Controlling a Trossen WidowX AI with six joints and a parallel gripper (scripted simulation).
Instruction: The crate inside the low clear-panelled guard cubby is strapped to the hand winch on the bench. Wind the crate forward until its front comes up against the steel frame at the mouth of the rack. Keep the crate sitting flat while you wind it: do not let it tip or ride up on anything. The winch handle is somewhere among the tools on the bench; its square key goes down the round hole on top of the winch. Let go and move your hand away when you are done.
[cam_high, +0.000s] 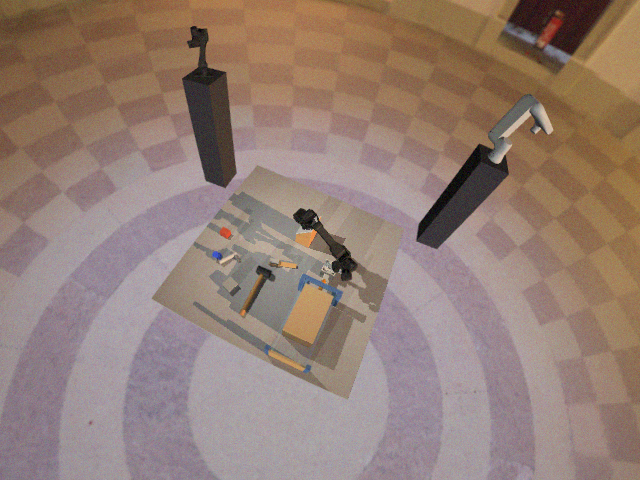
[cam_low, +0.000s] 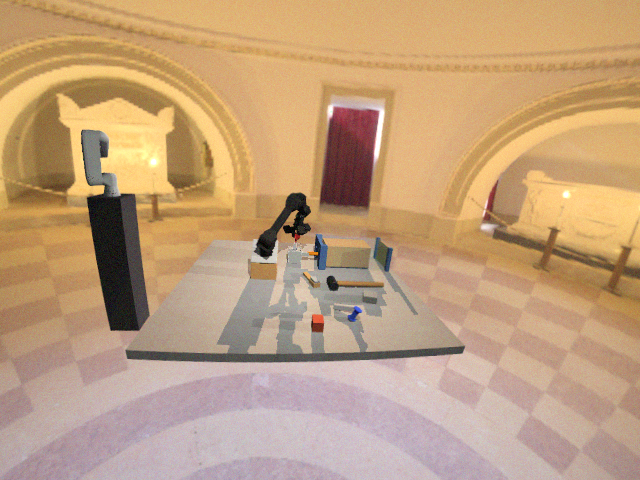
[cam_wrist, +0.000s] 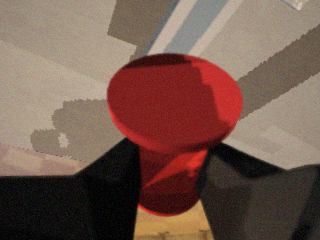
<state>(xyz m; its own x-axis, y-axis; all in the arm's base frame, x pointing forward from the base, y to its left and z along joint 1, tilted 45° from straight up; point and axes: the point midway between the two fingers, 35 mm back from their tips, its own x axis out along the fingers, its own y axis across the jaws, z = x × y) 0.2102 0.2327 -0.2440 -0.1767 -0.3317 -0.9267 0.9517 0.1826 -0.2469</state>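
My gripper tip is 10 mm short of the red knob and 20 mm to the left of it. Round my gripper tip: winch: 20 mm behind, 120 mm to the right, 100 mm below; then red-knobbed handle: 50 mm to the right, 30 mm below; then frame: 150 mm ahead, 130 mm to the right, 30 mm below.
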